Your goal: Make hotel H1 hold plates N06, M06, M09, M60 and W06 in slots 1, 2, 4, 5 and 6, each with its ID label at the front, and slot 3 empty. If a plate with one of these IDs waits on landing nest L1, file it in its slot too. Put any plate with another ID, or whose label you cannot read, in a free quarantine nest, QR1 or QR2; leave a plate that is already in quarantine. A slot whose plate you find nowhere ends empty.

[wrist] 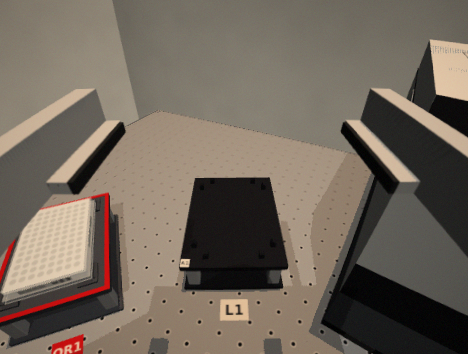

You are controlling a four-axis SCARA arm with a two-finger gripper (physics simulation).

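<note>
Landing nest L1 (232, 225) is a black stand in the middle of the wrist view, with no plate on it. Its L1 label (234, 310) lies on the deck in front. Quarantine nest QR1 (107, 240), with a red rim, stands at the lower left and bears a pale many-welled plate (52, 245). No readable ID shows on the plate's front side. The red QR1 label (68, 346) is partly cut off. My gripper (233, 108) is open and empty, its fingers at the left and right of the view, with L1 between and below them. Hotel H1 and QR2 do not show.
A large grey and black device (415, 250) stands at the lower right, partly behind the right finger. A box-like housing with a pale top (452, 67) shows at the upper right. The perforated deck (165, 225) ends at grey walls (240, 65) behind.
</note>
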